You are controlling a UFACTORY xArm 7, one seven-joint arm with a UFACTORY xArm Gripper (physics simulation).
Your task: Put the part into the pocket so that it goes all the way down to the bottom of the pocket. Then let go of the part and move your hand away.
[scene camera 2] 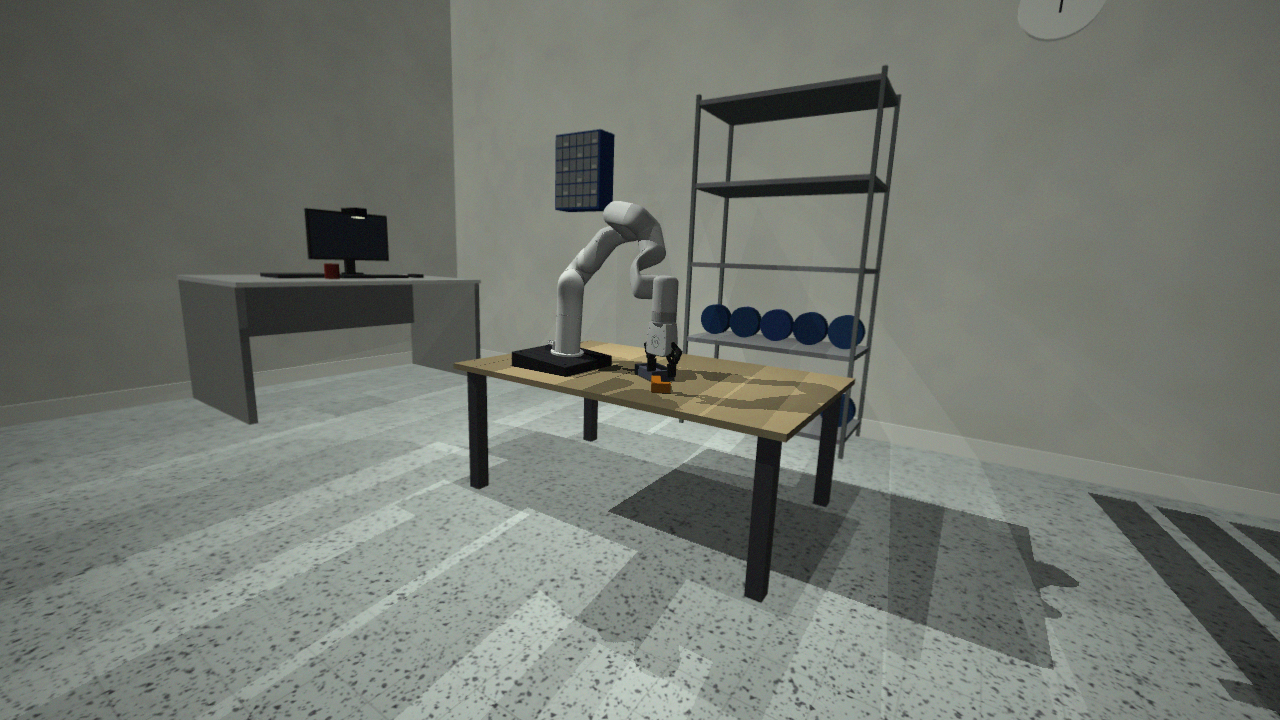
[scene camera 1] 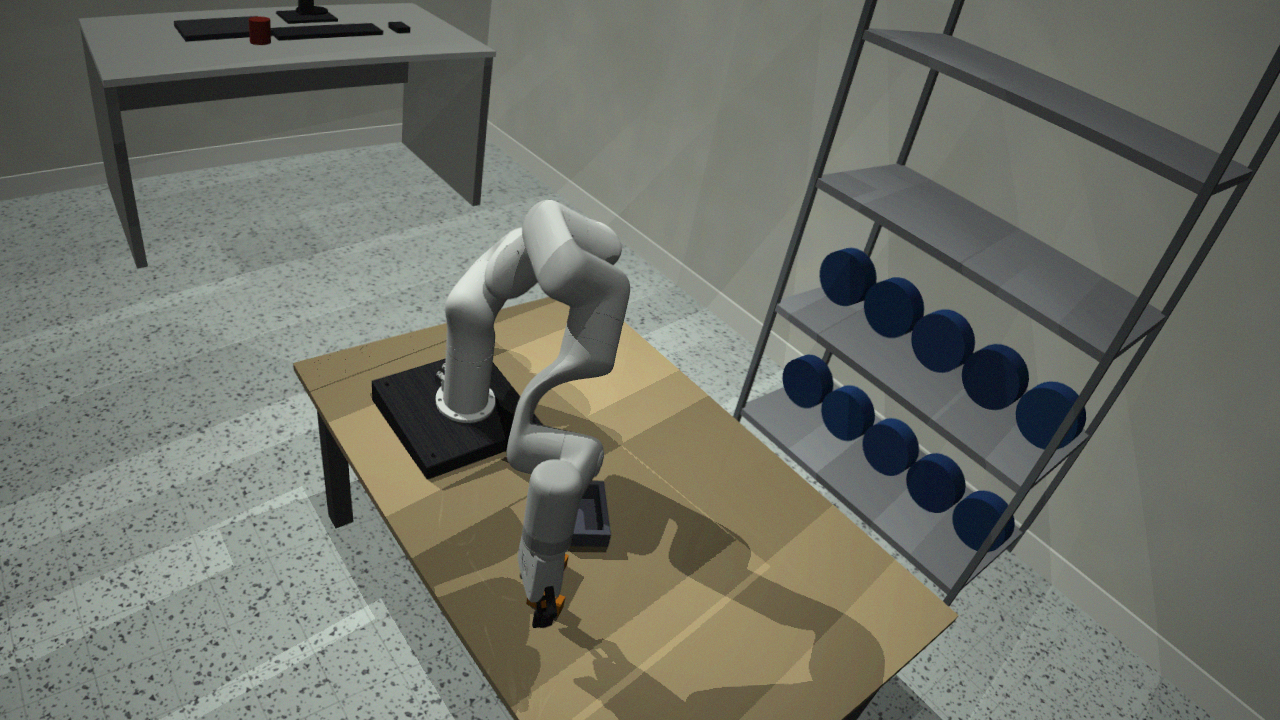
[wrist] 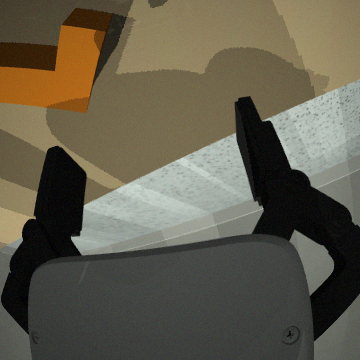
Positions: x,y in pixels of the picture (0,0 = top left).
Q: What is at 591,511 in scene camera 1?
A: A pocket block.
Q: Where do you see an orange part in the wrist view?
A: At 61,76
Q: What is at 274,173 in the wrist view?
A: My gripper.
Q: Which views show my gripper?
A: Scene camera 2, scene camera 1 and the wrist view: all of them.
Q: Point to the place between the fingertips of my gripper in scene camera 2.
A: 660,374
